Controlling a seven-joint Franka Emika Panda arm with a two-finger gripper.
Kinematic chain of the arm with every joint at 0, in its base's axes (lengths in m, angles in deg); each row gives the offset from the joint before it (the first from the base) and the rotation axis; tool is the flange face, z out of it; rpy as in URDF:
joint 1: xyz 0 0 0.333 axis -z
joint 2: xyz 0 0 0 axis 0.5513 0.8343 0
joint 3: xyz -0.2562 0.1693 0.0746 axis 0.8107 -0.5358 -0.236
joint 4: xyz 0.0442 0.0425 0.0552 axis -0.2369 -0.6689 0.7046
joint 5: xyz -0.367 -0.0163 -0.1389 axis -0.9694 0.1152 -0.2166
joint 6: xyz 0 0 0 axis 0.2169 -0.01 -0.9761
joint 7: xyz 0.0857 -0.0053 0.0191 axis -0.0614 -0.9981 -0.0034
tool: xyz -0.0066 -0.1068 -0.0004 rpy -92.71 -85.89 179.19
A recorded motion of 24 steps. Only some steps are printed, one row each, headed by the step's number.
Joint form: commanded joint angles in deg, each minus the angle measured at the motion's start. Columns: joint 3, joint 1, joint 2, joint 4, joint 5, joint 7, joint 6.
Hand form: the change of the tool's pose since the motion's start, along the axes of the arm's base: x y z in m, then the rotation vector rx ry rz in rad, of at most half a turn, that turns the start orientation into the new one. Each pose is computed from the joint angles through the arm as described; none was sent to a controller.
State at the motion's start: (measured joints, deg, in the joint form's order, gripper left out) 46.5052 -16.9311 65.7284 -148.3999 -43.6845 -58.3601 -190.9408
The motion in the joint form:
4: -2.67 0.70 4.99 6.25 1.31 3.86 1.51
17: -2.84 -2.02 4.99 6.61 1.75 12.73 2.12
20: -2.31 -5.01 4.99 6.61 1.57 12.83 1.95
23: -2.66 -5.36 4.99 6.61 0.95 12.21 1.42
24: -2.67 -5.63 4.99 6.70 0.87 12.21 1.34
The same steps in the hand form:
4: 0.0321 0.0127 0.0049 0.0222 -0.0018 -0.0371
17: 0.0378 0.0400 0.0070 0.0386 -0.0008 -0.1424
20: 0.0420 0.0622 0.0073 0.0362 -0.0027 -0.1007
23: 0.0439 0.0677 0.0081 0.0233 -0.0103 -0.0759
24: 0.0445 0.0702 0.0090 0.0216 -0.0130 -0.0707

